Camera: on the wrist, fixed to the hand. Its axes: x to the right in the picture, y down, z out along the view.
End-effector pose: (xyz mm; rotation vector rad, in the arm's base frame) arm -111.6 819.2 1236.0 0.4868 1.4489 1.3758
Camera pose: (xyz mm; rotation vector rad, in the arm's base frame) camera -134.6 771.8 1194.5 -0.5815 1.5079 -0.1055
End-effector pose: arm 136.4 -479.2 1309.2 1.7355 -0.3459 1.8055
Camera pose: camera 119.2 -421.1 1280.4 1.2333 1.1430 0.7273
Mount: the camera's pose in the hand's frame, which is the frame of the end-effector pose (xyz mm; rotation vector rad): -14.6 -41.8 -50.4 0.3154 0.1601 -1.5988
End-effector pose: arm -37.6 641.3 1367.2 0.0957 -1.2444 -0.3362
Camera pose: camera -2.6 600.6 1327.0 1.3910 -0.8074 -1.4503
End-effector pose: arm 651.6 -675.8 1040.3 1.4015 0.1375 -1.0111
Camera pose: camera 639.4 -619.1 1006.6 1.5395 1.4280 -2.2440
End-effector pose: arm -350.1 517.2 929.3 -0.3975 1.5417 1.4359
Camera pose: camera -331.6 456.0 908.8 -1.1834 0.9539 -0.0878
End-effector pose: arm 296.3 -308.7 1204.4 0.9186 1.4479 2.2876
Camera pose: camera 270.8 -333.0 1147.3 -0.4135 1.6145 0.9182
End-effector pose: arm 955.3 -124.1 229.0 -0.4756 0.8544 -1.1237
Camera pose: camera 888.4 -122.7 233.6 -0.8236 0.2653 -2.7259
